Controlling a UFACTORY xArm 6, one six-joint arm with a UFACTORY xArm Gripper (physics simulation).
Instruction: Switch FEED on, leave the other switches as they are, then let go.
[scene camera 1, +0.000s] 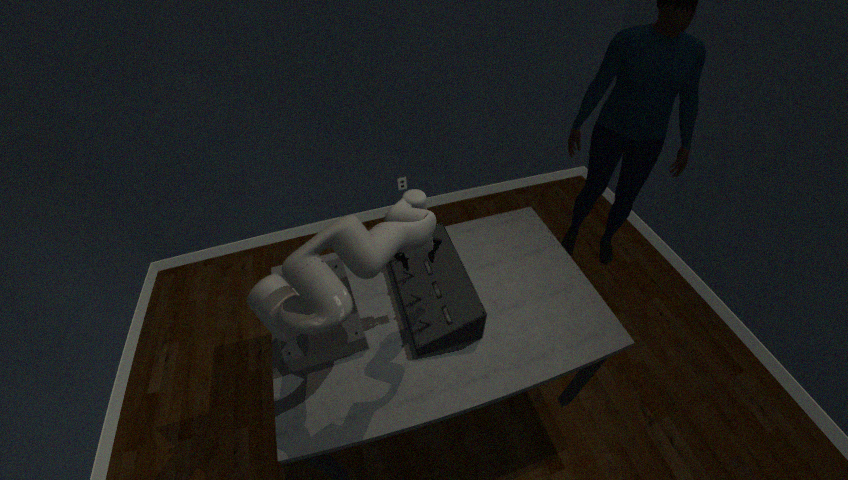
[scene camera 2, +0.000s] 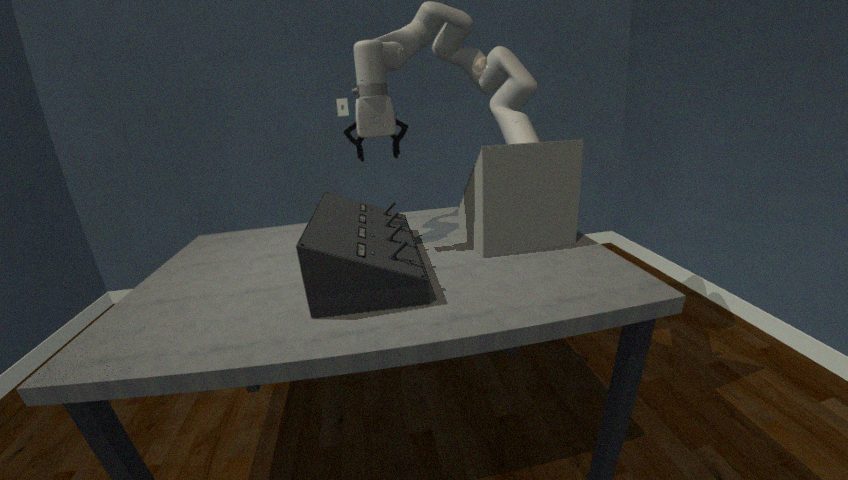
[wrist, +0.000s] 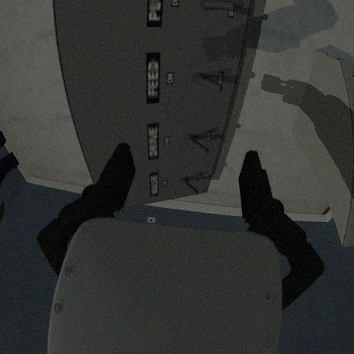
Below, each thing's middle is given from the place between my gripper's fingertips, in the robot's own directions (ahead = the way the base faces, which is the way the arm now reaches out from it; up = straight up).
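With the dark sloped switch panel (scene camera 2: 344, 252) to measure from, I find my hand 200 mm above it. My hand is also 50 mm to the right of the panel and 70 mm short of it.
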